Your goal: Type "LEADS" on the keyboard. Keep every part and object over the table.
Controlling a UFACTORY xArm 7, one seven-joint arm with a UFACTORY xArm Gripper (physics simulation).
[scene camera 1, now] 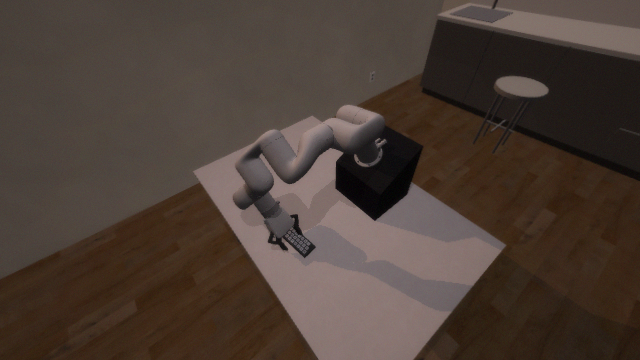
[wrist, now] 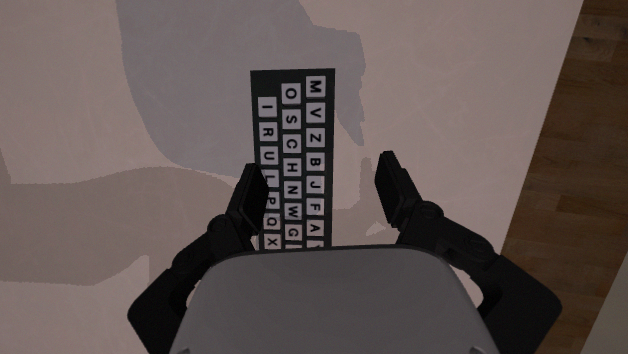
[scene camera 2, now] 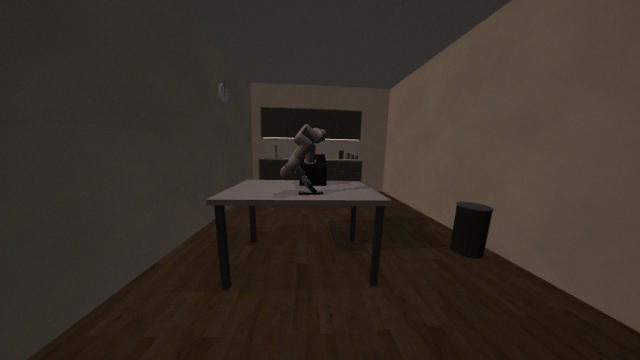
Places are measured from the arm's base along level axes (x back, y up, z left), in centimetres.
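Pixels of known places: gripper, between the fingertips: (scene camera 1: 293, 242) (wrist: 318, 171) (scene camera 2: 313, 191); arm's base, origin of its link: (scene camera 1: 368, 155) (scene camera 2: 310, 161).
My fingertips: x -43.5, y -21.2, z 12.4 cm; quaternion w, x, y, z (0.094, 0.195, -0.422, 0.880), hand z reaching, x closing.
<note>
For each thing: its middle in the pictures, then the offset to it from my fingertips. Level surfaces: height alone.
- dark keyboard, middle of its body: (wrist: 294, 192) (scene camera 1: 294, 237) (scene camera 2: 310, 192) dx +1.3, dy -1.8, dz -2.7 cm
- table, height of its surface: dy -2.6 cm
- L key, middle of its body: (wrist: 271, 177) dx +3.5, dy -1.1, dz -2.0 cm
- S key, middle of its body: (wrist: 292, 119) dx +3.3, dy -1.1, dz +3.0 cm
The dark keyboard (scene camera 1: 300, 242) (scene camera 2: 302, 193) (wrist: 265, 82) with white letter keys lies flat on the table (scene camera 1: 400, 300) (scene camera 2: 240, 192) (wrist: 450, 75). My gripper (scene camera 1: 292, 241) (wrist: 318, 171) is open and empty, low over the keyboard; whether it touches is unclear. In the wrist view its left finger overlaps the keyboard's left edge, partly covering the L key (wrist: 271, 178). Its right finger is over the table, right of the keyboard. The S key (wrist: 291, 119) and the A key (wrist: 315, 228) show. The gripper body hides the near end of the keyboard; the letters E and D cannot be read.
The arm stands on a black block (scene camera 1: 375, 185) (scene camera 2: 314, 175) at the table's other end. The table's long edge and the wooden floor (wrist: 570, 175) lie right of the gripper in the wrist view. A stool (scene camera 1: 521, 87) and a dark bin (scene camera 2: 471, 230) stand away from the table.
</note>
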